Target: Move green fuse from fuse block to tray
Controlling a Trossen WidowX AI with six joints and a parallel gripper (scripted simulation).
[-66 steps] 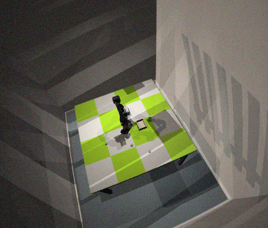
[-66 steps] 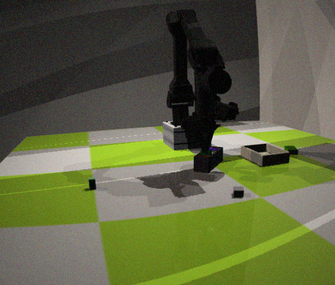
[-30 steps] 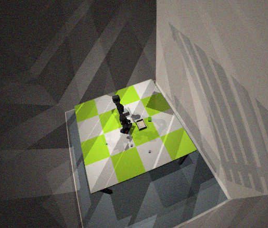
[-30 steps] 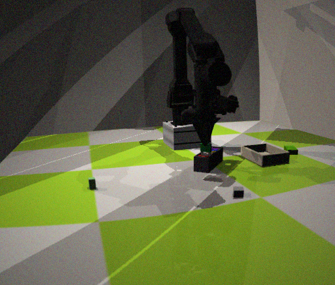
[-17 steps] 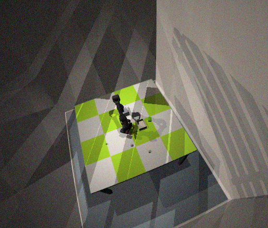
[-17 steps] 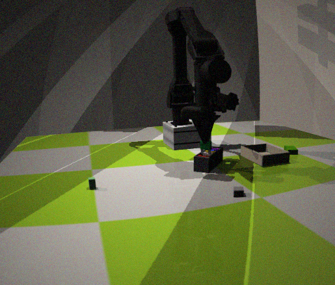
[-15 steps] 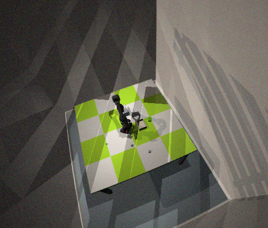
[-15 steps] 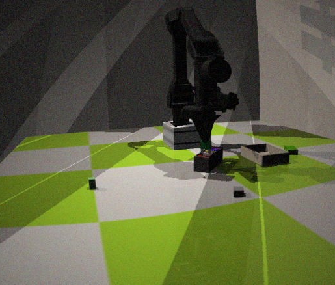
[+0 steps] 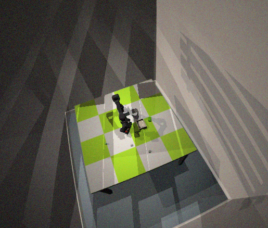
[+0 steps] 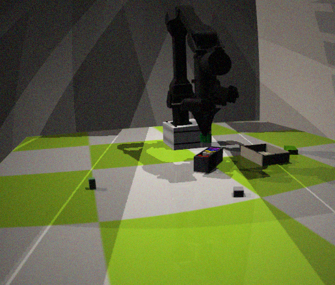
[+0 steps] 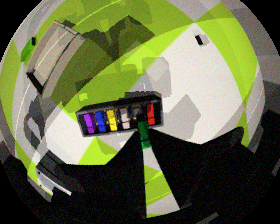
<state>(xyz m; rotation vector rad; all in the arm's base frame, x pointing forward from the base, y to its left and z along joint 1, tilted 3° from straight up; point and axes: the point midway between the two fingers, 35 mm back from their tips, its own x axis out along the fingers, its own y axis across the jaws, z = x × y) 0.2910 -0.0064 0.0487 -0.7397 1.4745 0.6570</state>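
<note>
Right now the tray is 200 mm to the left of my gripper tip, 90 mm below it and 30 mm behind it. From my gripper tip the other things lie so: green fuse (10 mm below).
</note>
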